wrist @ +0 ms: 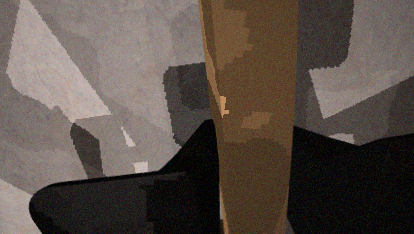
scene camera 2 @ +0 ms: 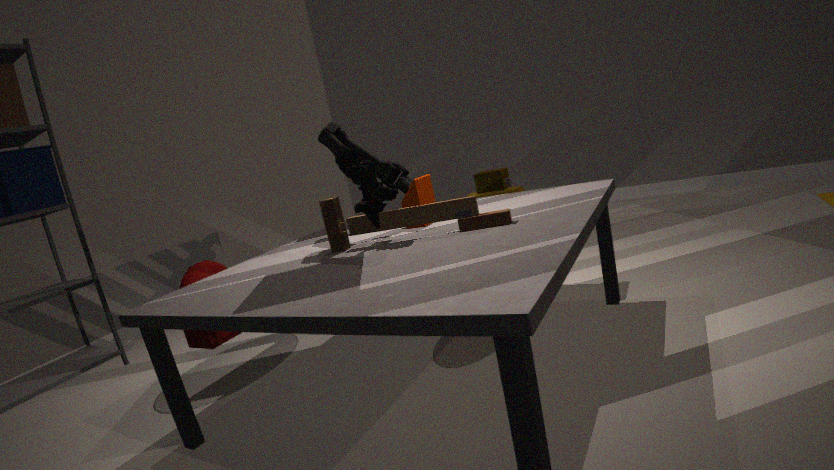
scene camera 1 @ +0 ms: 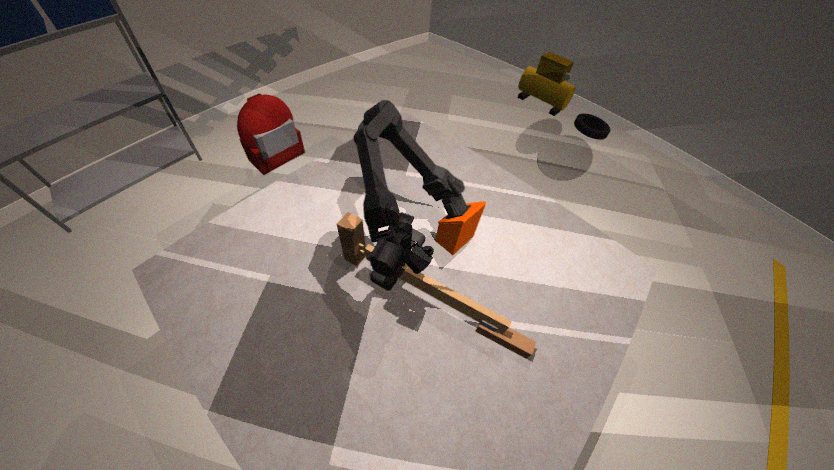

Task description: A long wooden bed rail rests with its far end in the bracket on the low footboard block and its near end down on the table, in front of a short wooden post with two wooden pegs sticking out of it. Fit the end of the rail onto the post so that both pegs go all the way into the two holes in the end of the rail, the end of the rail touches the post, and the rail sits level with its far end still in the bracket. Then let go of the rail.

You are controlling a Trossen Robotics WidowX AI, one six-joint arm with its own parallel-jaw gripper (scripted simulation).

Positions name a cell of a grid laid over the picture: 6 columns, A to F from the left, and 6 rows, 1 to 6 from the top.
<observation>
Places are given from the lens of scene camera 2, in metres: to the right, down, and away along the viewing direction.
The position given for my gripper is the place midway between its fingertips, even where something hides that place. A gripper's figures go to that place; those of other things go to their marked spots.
my gripper (scene camera 2: C3): -0.12, -0.03, 1.59
wooden rail (scene camera 2: D3): 0.09, -0.08, 1.51
</observation>
